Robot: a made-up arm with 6 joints.
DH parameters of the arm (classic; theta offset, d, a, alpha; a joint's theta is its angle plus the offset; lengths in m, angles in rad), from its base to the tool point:
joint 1: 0 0.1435 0 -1.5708
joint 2: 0.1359 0 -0.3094 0
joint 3: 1.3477 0 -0.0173 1.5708
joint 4: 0 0.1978 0 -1.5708
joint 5: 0 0 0 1.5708
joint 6: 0 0.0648 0 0
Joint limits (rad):
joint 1: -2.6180..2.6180
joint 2: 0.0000..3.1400
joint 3: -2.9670..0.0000
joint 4: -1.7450..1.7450
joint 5: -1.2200..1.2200
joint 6: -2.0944..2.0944
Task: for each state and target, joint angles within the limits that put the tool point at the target. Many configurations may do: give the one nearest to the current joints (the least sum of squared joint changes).
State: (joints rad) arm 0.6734 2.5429 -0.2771 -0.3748 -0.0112 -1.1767
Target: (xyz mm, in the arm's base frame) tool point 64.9 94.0 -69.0
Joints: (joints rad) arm 0.9406 3.1152 -0.5391 -0.3878 -0.1210 -1.1767
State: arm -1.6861 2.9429 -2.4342 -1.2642 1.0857 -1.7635
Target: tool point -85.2 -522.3 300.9
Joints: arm -1.6470 2.6386 -2.7181 -1.3289 0.8017 -1.7635
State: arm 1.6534 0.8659 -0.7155 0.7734 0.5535 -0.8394
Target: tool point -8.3 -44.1 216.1
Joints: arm 1.9607 0.4010 -0.0472 0.5509 0.8046 -0.8394
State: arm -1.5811 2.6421 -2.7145 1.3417 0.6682 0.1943
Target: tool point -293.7 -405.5 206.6
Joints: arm -2.2932 2.5288 -2.1115 1.1835 0.9204 0.1943
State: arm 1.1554 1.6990 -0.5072 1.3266 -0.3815 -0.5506
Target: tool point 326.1 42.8 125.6
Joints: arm 0.2217 2.2359 -0.9017 1.2985 -0.5006 -0.5506
